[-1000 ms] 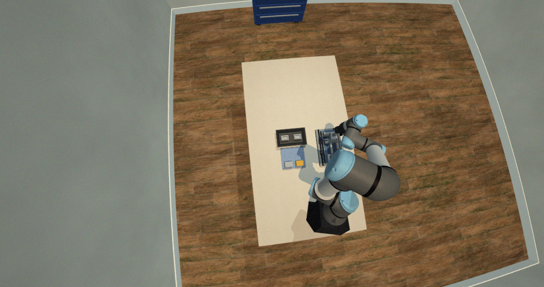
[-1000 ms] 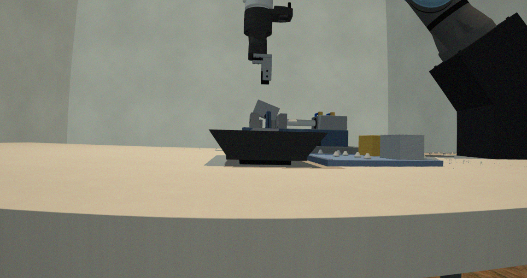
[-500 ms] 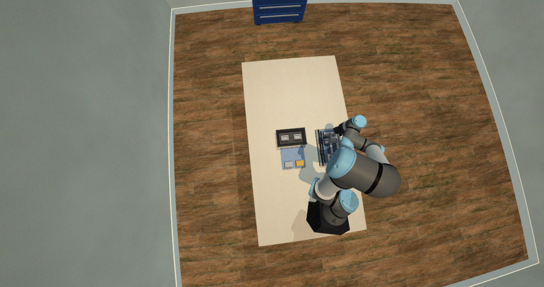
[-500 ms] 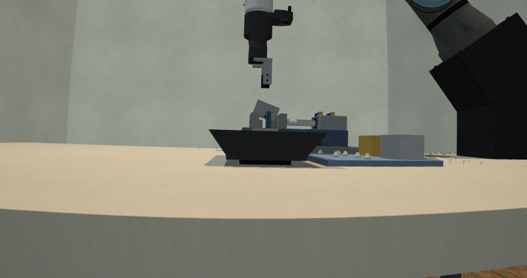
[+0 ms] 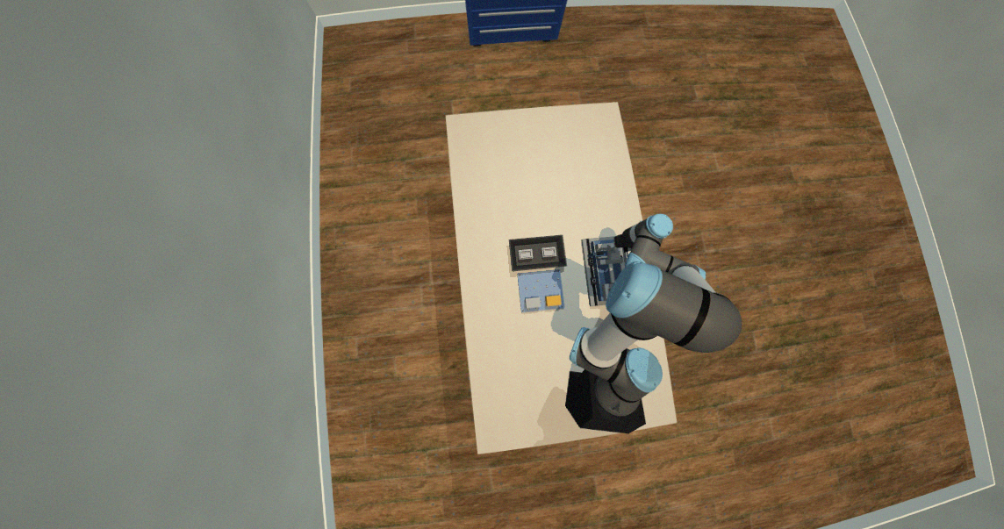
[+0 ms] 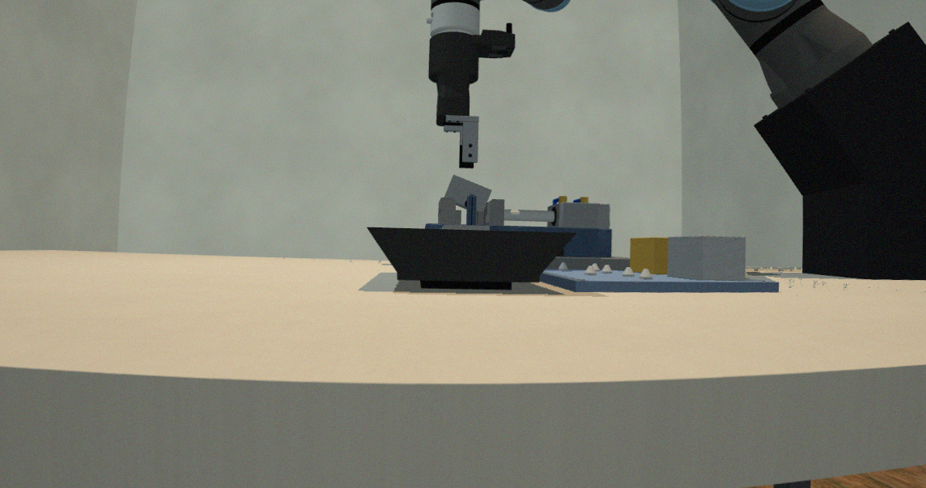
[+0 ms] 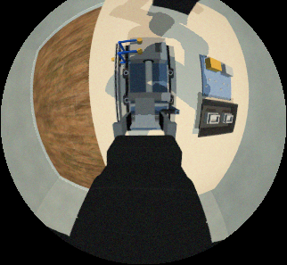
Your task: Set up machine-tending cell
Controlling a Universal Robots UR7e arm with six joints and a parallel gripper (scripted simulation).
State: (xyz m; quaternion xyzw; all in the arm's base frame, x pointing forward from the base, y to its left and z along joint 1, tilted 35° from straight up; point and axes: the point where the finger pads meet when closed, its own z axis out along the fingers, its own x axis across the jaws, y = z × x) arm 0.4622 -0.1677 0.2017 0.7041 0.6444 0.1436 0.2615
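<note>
Right now my hand is 130 mm above the vise, 70 mm past it and 20 mm to the right of it. Also, from my hand: hose end block: 160 mm behind, 90 mm below, 40 mm to the left; then brass blank: 290 mm to the left, 140 mm below, 130 mm behind.
</note>
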